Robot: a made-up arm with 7 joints.
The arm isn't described. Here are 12 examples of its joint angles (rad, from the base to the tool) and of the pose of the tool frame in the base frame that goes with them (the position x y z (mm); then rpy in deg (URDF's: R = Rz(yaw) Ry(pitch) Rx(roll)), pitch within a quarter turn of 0, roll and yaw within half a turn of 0).
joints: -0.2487 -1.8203 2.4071 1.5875 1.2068 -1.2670 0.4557
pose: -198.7 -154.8 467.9 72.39 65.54 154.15
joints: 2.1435 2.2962 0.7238 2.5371 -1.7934 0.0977 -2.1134
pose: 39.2 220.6 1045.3 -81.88 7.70 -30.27
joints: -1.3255 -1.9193 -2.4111 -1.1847 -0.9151 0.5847 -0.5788
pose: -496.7 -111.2 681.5 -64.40 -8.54 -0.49
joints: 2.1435 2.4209 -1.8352 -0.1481 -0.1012 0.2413 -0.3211
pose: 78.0 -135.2 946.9 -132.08 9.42 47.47
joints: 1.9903 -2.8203 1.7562 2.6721 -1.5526 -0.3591 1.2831
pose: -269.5 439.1 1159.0 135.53 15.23 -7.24
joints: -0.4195 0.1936 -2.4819 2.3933 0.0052 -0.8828 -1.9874
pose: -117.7 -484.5 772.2 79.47 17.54 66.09
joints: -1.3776 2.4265 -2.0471 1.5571 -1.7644 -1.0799 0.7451
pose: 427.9 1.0 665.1 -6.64 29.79 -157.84
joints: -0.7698 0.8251 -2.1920 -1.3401 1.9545 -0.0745 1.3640
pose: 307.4 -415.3 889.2 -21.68 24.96 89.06
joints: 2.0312 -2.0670 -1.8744 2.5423 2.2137 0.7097 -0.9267
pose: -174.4 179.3 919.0 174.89 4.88 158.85
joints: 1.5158 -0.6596 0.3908 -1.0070 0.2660 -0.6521 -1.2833
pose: -29.0 628.8 122.7 -69.19 -2.03 -118.17
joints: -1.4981 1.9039 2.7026 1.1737 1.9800 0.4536 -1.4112
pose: 187.8 -360.2 986.8 -135.49 23.89 9.99
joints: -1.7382 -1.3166 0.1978 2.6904 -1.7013 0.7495 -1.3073
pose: -201.0 -55.6 1234.3 10.09 55.84 -133.47
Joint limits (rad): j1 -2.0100..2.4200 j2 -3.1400..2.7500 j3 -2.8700..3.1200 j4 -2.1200..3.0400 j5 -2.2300..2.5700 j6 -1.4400..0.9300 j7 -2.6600..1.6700
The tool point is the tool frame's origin. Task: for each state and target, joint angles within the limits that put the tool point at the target. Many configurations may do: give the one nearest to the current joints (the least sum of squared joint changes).
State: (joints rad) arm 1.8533 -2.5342 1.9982 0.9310 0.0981 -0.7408 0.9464
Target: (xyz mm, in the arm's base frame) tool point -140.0 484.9 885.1
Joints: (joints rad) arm 2.2913 -2.7423 1.9027 1.1258 0.2868 -0.9743 0.8673
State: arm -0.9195 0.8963 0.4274 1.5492 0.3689 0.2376 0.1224
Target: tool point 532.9 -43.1 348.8
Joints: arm -0.2802 0.9300 0.5389 1.4481 -0.0062 0.3029 -0.3328
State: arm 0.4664 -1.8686 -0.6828 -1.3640 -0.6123 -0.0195 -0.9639
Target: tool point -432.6 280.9 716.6
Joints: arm 0.7782 -2.4358 -1.5965 -1.2543 -0.9104 -0.4887 -1.0601
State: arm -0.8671 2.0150 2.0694 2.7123 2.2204 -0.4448 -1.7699
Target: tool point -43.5 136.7 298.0
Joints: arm -0.3944 2.7500 1.4154 2.5832 2.4104 -0.6024 -1.4670
